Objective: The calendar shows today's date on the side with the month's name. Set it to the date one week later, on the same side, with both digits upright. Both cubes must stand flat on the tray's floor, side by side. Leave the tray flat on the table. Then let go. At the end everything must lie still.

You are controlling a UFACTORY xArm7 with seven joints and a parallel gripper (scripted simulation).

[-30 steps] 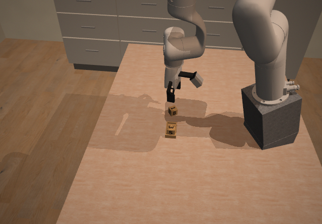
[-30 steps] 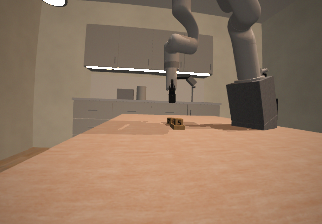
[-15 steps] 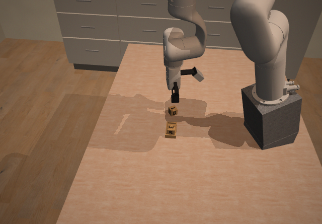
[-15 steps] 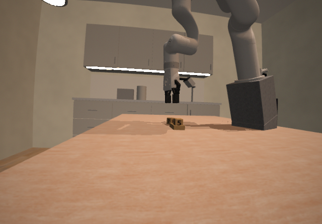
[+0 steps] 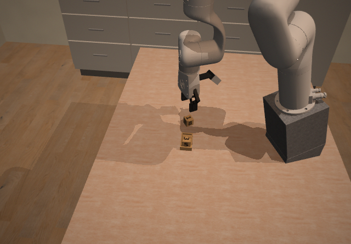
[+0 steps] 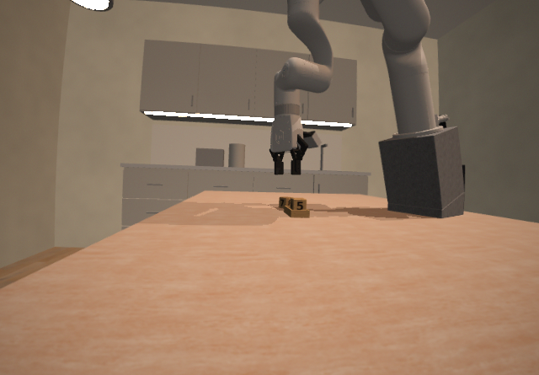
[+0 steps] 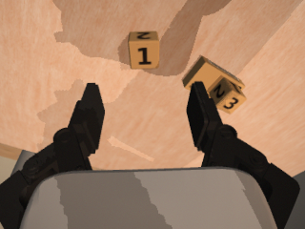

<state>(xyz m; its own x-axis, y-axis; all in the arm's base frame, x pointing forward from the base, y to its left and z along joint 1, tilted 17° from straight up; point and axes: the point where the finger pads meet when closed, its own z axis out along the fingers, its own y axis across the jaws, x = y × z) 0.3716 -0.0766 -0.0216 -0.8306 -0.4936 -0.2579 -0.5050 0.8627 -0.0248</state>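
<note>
Now: the wooden cube 100 mm below my hand.
</note>
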